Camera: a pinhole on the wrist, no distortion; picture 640 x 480 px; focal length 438.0 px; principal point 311.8 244.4 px. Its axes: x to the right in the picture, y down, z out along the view. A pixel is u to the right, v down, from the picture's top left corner.
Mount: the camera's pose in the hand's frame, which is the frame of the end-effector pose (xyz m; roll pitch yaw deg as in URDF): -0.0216 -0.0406 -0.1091 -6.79 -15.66 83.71
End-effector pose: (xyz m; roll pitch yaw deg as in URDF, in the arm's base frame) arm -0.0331 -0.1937 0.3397 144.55 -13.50 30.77
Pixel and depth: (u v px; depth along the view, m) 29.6 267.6 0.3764
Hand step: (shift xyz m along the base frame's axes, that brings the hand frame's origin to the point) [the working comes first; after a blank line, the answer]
In the camera's frame: -0.2425 0.0199 0.3764

-0.1275 0.1469 -0.3795
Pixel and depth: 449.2 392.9 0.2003
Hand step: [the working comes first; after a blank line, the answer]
In the camera's frame: 0.0628 0.0679 0.2003

-0.0572 -0.0754 -0.1108
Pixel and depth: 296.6 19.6 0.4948
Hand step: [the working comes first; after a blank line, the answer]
In the camera's frame: -0.0172 -0.2540 0.4948

0.2415 0.0885 -0.3947
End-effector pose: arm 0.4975 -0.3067 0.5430 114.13 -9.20 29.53
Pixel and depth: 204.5 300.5 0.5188
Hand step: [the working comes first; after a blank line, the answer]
In the camera's frame: -0.1271 0.0664 0.5188

0.0020 -0.2272 -0.4237
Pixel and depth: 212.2 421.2 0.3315
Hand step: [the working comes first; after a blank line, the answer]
In the camera's frame: -0.0754 0.1338 0.3315

-0.1062 -0.1572 -0.2634
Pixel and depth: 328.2 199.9 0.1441
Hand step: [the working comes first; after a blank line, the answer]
In the camera's frame: 0.0054 -0.0146 0.1441

-0.0133 -0.0061 -0.0840
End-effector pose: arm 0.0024 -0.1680 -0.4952 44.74 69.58 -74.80
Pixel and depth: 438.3 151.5 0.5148
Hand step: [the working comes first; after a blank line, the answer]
In the camera's frame: 0.1487 -0.1092 0.5148

-0.2554 -0.3491 0.0729
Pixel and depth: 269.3 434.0 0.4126
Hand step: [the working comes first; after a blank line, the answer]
In the camera's frame: -0.0400 0.1786 0.4126

-0.2883 -0.0507 0.2697
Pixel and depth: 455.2 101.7 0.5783
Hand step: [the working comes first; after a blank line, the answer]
In the camera's frame: 0.1893 -0.1884 0.5783

-0.2795 -0.4456 0.0275
